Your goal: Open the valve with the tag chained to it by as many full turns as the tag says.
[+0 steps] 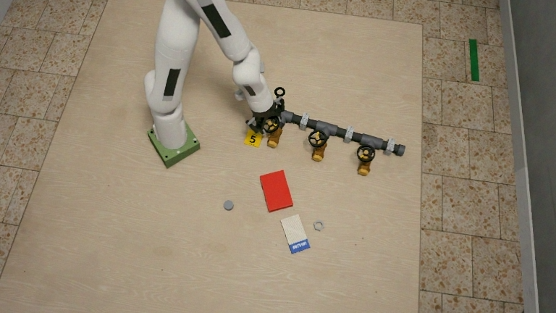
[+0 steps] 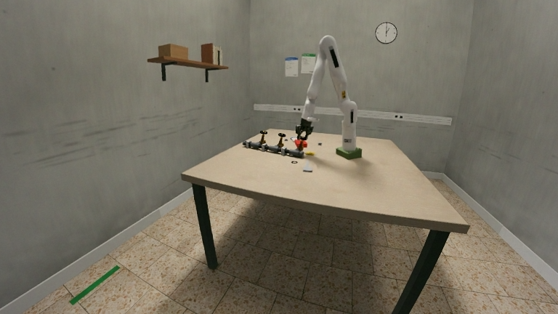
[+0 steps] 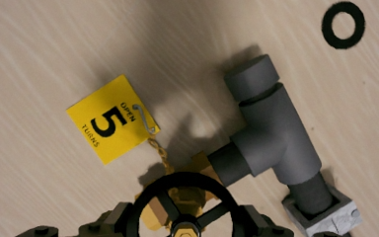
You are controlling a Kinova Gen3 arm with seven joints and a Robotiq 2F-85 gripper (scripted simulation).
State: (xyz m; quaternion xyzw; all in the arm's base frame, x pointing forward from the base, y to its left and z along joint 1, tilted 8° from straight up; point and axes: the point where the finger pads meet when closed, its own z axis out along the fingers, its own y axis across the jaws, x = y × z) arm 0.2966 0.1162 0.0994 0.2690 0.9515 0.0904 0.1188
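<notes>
My hand is 6 cm past the yellow tag, 1 cm to the left of it and 11 cm above it. From my hand the other things lie so: blue card 19 cm ahead, 29 cm to the right, 10 cm below; then red block 8 cm ahead, 18 cm to the right, 10 cm below; then grey disc 5 cm behind, 27 cm to the right, 10 cm below.
</notes>
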